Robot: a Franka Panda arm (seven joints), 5 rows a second.
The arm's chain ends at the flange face. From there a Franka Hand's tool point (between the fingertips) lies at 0.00 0.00 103.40 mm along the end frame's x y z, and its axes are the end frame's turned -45 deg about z.
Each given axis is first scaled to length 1.
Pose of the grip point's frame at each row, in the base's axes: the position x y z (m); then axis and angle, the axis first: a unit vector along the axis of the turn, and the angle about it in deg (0 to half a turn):
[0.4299 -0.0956 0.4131 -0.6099 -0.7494 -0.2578 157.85]
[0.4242 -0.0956 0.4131 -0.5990 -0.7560 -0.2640 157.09]
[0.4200 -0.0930 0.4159 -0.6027 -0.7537 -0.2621 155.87]
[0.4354 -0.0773 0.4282 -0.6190 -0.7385 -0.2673 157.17]
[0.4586 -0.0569 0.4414 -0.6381 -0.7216 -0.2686 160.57]
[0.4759 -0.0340 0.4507 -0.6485 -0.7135 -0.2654 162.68]
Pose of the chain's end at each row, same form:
[0.4278 -0.1579 0.4956 -0.8677 -0.4684 -0.1666 148.16]
[0.4232 -0.1594 0.4945 -0.8610 -0.4794 -0.1700 147.18]
[0.4206 -0.1575 0.4967 -0.8640 -0.4760 -0.1639 146.14]
[0.4322 -0.1414 0.5093 -0.8733 -0.4552 -0.1734 147.11]
[0.4490 -0.1178 0.5244 -0.8830 -0.4309 -0.1863 150.19]
[0.4631 -0.0922 0.5352 -0.8881 -0.4185 -0.1903 152.28]

